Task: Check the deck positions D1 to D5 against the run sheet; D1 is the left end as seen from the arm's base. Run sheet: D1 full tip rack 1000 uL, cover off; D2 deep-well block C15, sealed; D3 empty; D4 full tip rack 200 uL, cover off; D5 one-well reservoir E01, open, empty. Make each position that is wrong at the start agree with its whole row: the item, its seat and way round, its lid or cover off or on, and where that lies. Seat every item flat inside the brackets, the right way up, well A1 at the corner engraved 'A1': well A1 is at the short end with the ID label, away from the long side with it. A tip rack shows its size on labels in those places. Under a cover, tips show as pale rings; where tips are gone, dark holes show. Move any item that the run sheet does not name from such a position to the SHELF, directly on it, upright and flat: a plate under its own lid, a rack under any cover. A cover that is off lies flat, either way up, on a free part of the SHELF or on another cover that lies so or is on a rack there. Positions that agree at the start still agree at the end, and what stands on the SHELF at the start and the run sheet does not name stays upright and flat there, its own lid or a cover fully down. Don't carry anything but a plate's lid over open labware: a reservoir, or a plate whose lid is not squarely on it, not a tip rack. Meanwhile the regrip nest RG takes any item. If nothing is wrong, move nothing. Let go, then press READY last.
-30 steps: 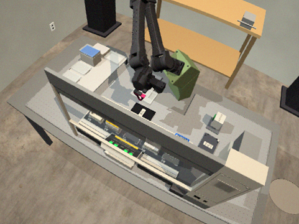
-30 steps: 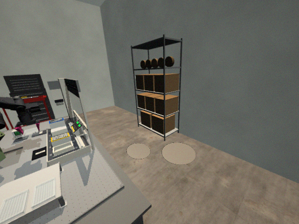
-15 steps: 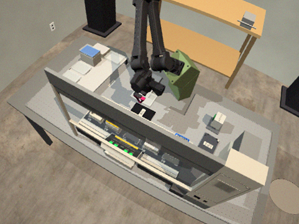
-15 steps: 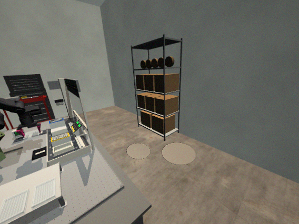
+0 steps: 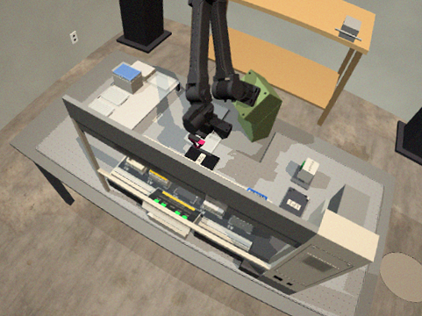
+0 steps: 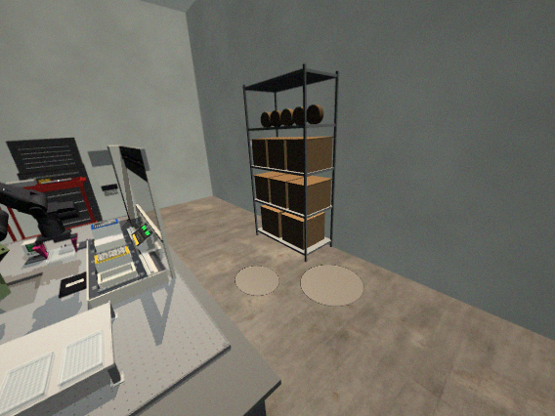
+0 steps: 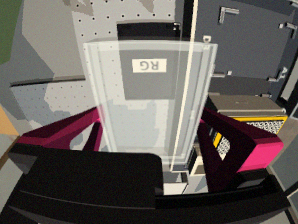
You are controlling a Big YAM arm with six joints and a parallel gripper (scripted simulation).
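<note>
Right now the black regrip nest is 15 cm below my hand. From my hand the other things lie so: yellow-labelled tip rack 17 cm ahead, 7 cm to the right, 5 cm below; one-well reservoir 16 cm ahead, 20 cm to the right, 9 cm below; clear tip-rack cover right at my hand.
</note>
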